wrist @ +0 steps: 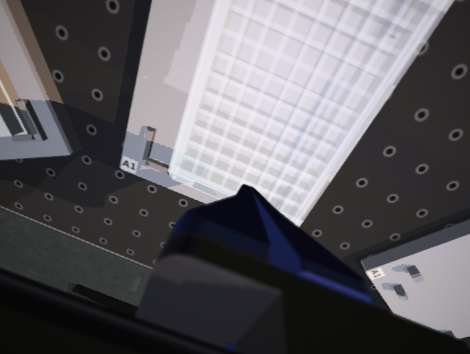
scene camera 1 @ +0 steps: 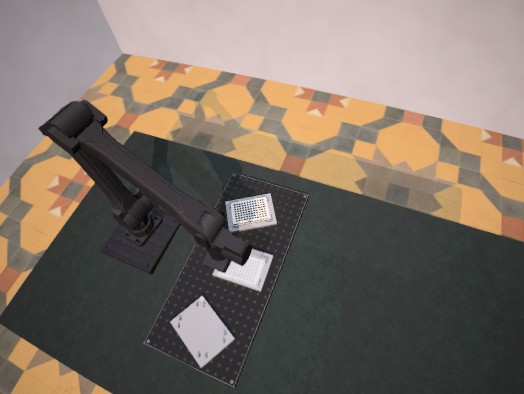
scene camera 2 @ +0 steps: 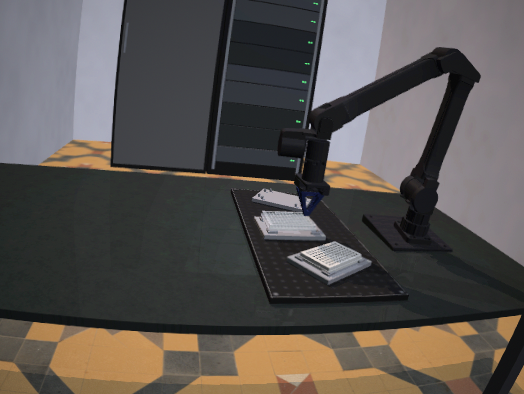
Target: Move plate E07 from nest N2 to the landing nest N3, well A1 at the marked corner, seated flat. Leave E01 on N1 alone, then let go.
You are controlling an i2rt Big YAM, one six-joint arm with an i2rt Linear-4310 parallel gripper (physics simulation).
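Plate E07 (scene camera 1: 244, 274) (scene camera 2: 290, 221) (wrist: 290, 90), clear with a fine grid, lies on the middle nest N2 (scene camera 1: 267, 272) (scene camera 2: 300, 236) (wrist: 165, 60). A bare strip of N2 with an A1 label and a corner bracket shows beside it; full seating cannot be told. My gripper (scene camera 2: 307, 214) (wrist: 243, 195) is shut and empty, its blue fingertips above the end of E07 in the wrist view; the arm hides them in scene camera 1. Nest N3 (scene camera 1: 202, 332) (scene camera 2: 275, 199) (wrist: 430, 290) is bare, with small posts and an A1 label. E01 (scene camera 1: 250, 210) (scene camera 2: 331, 256) sits on N1 (scene camera 2: 327, 280) (wrist: 50, 135).
The three nests stand in a row on a black perforated board (scene camera 1: 295, 202) (scene camera 2: 280, 270) (wrist: 400, 125) on the dark green table (scene camera 1: 375, 300) (scene camera 2: 150, 260). The arm's base plate (scene camera 1: 152, 257) (scene camera 2: 390, 235) stands beside the board. A grey cabinet (scene camera 2: 167, 85) stands behind the table.
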